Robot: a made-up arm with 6 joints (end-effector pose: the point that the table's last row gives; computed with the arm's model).
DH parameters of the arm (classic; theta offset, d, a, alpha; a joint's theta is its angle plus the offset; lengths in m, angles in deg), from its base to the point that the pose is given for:
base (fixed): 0 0.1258 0 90
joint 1: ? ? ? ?
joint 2: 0 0.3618 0.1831 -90
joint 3: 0 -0.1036 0.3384 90
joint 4: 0 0.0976 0.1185 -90
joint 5: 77.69 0 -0.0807 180
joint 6: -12.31 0.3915 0.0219 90
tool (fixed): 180 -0.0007 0 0
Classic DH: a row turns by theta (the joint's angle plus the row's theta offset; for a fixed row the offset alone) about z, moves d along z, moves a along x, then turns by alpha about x.
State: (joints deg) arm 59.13 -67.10 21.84 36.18 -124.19 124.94
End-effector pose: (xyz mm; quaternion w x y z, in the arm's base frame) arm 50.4 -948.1 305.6 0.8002 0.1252 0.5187 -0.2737
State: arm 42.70 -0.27 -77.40 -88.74 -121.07 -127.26
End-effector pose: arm 347.2 -265.0 215.2 0.3883 -0.3175 -0.5998 -0.6235
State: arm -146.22 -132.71 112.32 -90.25 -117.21 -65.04
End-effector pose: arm -181.4 -146.7 -319.8 0.7055 0.2141 -0.3786 -0.5596
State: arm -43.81 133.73 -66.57 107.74 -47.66 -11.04
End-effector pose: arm 945.1 105.4 -398.6 0.3929 -0.4690 0.5605 0.5582
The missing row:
joint 1: -90 0.0939 0.0186 -90
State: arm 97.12 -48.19 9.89 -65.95 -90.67 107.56
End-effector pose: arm -126.6 -434.0 575.0 0.4121 0.5210 0.3616 -0.6542
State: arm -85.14 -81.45 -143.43 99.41 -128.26 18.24
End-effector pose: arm 69.2 327.7 -613.6 0.2702 0.8334 -0.1520 -0.4576
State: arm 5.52 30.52 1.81 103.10 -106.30 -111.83
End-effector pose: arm 449.1 385.7 -607.1 0.3937 0.9157 0.0128 0.0792
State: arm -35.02 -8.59 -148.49 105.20 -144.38 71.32
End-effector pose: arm 794.9 39.6 55.6 0.5267 -0.5402 0.1775 0.6319
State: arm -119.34 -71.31 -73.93 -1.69 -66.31 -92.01
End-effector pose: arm -18.7 -434.8 -702.3 0.6638 -0.0749 0.4643 0.5815
